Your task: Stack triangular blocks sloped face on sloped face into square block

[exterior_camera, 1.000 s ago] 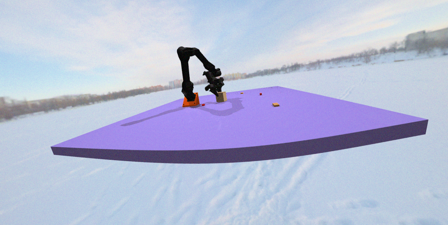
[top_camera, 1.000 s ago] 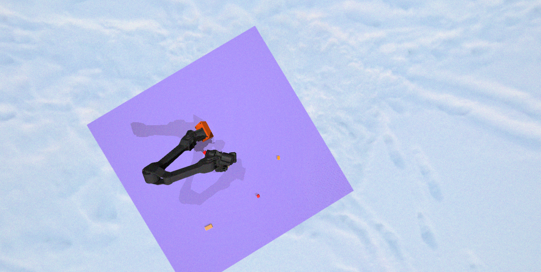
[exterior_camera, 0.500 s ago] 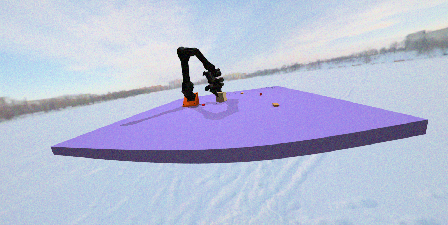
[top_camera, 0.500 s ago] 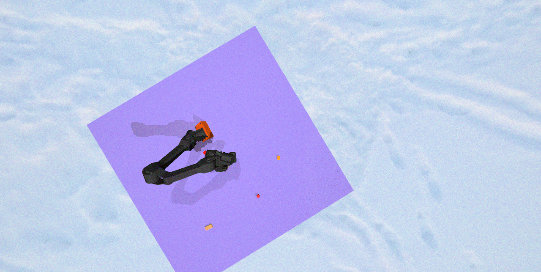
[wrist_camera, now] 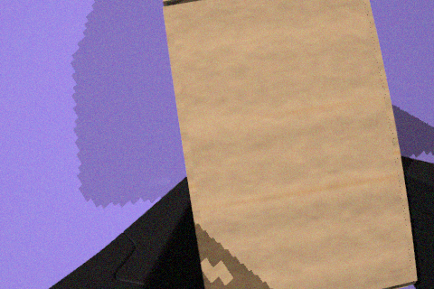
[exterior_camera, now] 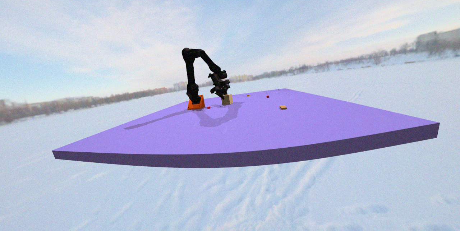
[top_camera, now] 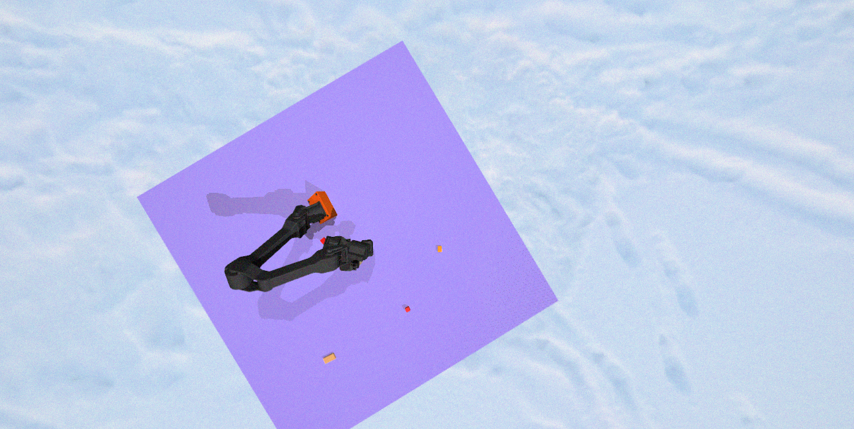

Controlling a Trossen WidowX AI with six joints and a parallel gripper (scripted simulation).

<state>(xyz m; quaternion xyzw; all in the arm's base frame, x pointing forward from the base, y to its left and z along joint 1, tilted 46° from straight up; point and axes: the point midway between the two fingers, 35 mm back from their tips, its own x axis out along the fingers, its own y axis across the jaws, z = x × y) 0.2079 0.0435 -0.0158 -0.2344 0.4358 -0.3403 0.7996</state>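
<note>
Right now my gripper tip is 1 cm below the triangular block and 1 cm past it.
</note>
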